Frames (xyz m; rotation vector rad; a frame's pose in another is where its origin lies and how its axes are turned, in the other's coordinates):
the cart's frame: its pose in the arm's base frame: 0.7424 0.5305 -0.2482 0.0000 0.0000 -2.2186
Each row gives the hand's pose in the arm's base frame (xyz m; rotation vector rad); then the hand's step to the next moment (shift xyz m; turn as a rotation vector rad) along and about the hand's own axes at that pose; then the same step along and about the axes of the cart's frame.
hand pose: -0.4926 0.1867 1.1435 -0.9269 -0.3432 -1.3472
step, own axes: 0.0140 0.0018 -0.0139 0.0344 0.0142 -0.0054
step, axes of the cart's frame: 0.0152 0.0127 0.0005 0.0104 0.0327 0.0154
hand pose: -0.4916 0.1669 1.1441 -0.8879 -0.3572 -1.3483
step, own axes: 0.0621 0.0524 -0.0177 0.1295 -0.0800 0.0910
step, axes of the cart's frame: 0.0101 0.0814 0.0135 0.0294 -0.0051 0.1748
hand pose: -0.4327 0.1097 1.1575 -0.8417 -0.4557 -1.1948
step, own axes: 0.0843 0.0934 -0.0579 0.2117 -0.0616 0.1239
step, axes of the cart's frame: 0.0026 0.1383 -0.0068 0.0190 0.0475 0.2477
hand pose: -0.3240 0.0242 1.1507 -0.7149 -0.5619 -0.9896
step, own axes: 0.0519 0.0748 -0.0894 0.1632 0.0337 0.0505
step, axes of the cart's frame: -0.0047 0.1205 -0.0417 -0.0279 0.1008 0.1392
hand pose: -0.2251 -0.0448 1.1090 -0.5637 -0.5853 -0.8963
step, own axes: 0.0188 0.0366 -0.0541 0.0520 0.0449 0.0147
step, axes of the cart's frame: -0.0093 0.0586 -0.0331 -0.0394 0.0454 0.0364
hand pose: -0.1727 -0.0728 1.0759 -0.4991 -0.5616 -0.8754
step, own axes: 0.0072 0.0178 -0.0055 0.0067 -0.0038 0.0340
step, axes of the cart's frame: -0.0137 0.0143 -0.0026 -0.0071 -0.0156 0.0304
